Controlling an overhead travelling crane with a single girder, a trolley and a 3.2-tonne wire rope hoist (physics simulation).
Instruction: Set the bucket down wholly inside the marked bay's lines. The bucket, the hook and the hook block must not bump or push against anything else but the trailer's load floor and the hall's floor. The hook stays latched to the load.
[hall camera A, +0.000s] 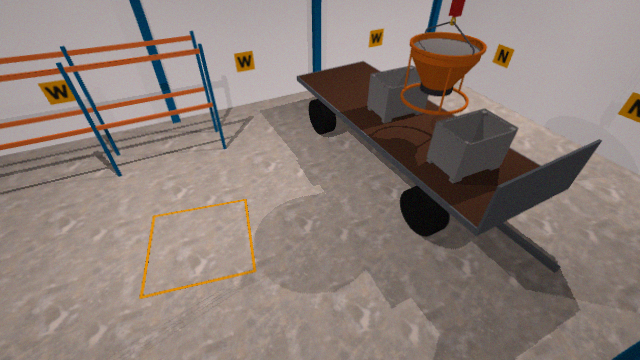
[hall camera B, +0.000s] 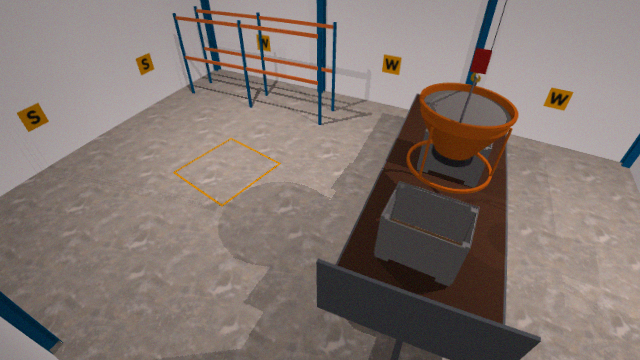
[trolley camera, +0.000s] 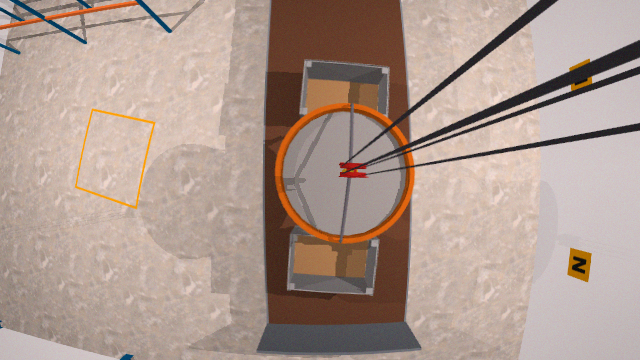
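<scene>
The orange bucket (hall camera A: 442, 67) (hall camera B: 452, 140) (trolley camera: 370, 205) hangs upright on its sling above the trailer's brown load floor (hall camera A: 340, 85) (hall camera B: 487, 270) (trolley camera: 335, 30). The yellow hook (hall camera A: 453, 21) (hall camera B: 475, 78) (trolley camera: 345, 170) is latched to the sling, under the red hook block (hall camera A: 457, 7) (hall camera B: 481, 61) (trolley camera: 356, 174). The bucket's base ring is off the load floor. The marked bay's yellow outline (hall camera A: 250, 235) (hall camera B: 198, 189) (trolley camera: 123, 116) lies on the hall floor beside the trailer, left of the bucket in all views.
Grey bins stand on the trailer on either side of the bucket's position: one (hall camera A: 467, 150) (hall camera B: 420, 250) (trolley camera: 330, 285) near the headboard (hall camera A: 545, 185) (hall camera B: 425, 310) (trolley camera: 340, 338), one (hall camera A: 387, 97) (trolley camera: 370, 70) farther off. A blue and orange rack (hall camera A: 110, 63) (hall camera B: 245, 65) (trolley camera: 100, 9) stands beyond the bay.
</scene>
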